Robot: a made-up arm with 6 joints.
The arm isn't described. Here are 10 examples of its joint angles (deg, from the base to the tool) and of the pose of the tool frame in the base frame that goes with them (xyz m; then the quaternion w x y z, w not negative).
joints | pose
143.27 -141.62 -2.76 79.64 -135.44 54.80 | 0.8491 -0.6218 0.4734 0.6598 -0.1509 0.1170 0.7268
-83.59 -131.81 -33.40 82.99 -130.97 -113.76 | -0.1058 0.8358 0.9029 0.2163 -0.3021 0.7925 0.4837
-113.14 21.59 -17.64 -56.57 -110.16 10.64 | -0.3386 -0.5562 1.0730 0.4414 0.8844 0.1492 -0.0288
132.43 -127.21 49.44 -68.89 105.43 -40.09 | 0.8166 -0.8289 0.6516 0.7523 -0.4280 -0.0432 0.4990
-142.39 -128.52 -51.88 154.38 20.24 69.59 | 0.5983 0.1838 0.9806 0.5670 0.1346 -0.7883 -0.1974
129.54 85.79 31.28 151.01 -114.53 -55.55 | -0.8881 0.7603 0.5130 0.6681 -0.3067 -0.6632 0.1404
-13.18 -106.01 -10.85 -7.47 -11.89 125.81 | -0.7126 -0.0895 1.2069 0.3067 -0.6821 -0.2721 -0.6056
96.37 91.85 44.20 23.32 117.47 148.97 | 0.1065 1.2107 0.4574 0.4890 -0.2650 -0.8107 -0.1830
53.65 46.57 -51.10 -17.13 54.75 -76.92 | 0.4300 0.1881 0.8281 0.7760 0.4484 0.4434 0.0134
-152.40 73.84 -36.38 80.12 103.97 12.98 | -0.6660 -0.3200 0.4361 0.7844 -0.0030 -0.1054 -0.6113
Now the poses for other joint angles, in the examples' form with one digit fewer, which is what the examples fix.
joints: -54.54 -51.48 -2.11 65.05 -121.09 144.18
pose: -0.273 0.230 1.902 0.289 -0.287 0.892 0.195
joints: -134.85 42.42 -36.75 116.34 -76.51 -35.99
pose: -0.499 -0.691 0.896 0.012 0.161 0.905 -0.394
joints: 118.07 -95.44 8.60 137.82 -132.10 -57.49
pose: 0.350 -1.004 1.314 0.704 0.558 0.310 -0.312
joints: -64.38 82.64 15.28 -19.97 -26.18 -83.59
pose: 0.221 -0.932 0.415 0.055 0.746 0.114 -0.653
